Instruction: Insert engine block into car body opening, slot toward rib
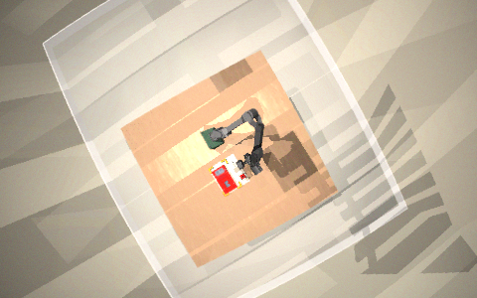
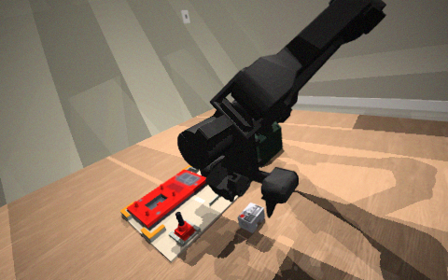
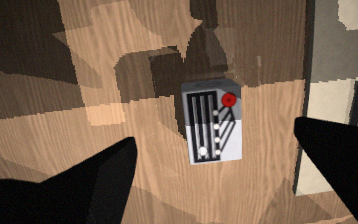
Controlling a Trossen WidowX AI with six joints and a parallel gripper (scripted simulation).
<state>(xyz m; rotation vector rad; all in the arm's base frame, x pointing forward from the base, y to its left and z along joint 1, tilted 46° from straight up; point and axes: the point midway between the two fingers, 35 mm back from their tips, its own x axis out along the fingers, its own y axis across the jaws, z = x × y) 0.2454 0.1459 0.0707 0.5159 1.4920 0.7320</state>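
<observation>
Now: gripper tip 3 cm above the grey engine block.
</observation>
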